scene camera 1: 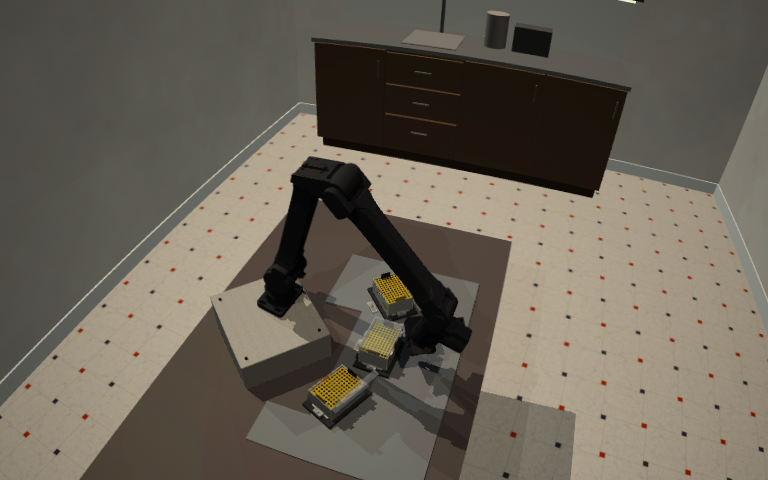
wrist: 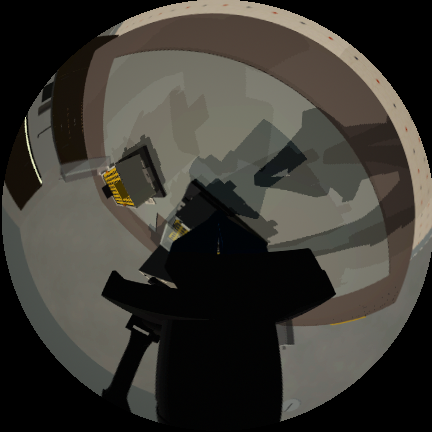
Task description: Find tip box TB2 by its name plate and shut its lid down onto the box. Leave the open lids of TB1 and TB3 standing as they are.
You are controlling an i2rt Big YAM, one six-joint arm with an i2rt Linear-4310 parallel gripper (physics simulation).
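Frame: origin at the arm's base, x ahead, y left, z up, level; millimetres.
Seen in the pictures: gripper, fingertip midpoint: (scene camera 1: 411, 345) (wrist: 217, 215); arm's base, origin of the base link: (scene camera 1: 280, 297) (wrist: 165, 286).
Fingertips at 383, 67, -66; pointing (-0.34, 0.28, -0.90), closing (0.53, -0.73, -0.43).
Note:
Offsets run from my fingertips to a thing's top centre, as dx, dy, dz. "pt": to the spot under its first point. Level surfaces: height alone.
TB2 @[-92, -27, +26] (scene camera 1: 373, 360) (wrist: 189, 211) is the middle box; its yellow rack shows through the clear lid @[pt -75, +22, +26] (scene camera 1: 390, 324), which lies over the box top. I cannot tell whether it is fully seated. My gripper (scene camera 1: 404, 352) (wrist: 217, 215) is shut and empty, low beside TB2's far side, its fingers partly hidden in shadow. TB1 @[-111, -224, +23] (scene camera 1: 337, 390) is the nearest box in the scene view, with its clear lid (scene camera 1: 368, 380) standing open. TB3 (scene camera 1: 392, 294) (wrist: 137, 181) is the farthest box; its open lid @[pt -54, +184, +56] (wrist: 84, 168) shows in the wrist view. Plate lettering is unreadable here.
The boxes stand on a grey mat @[dz -51] (scene camera 1: 317, 447) (wrist: 225, 80) over a brown floor area (scene camera 1: 186, 418). The arm's pale pedestal (scene camera 1: 271, 345) stands left of them. The forearm (scene camera 1: 396, 243) passes over TB3's side. A dark cabinet (scene camera 1: 421, 118) stands at the back wall.

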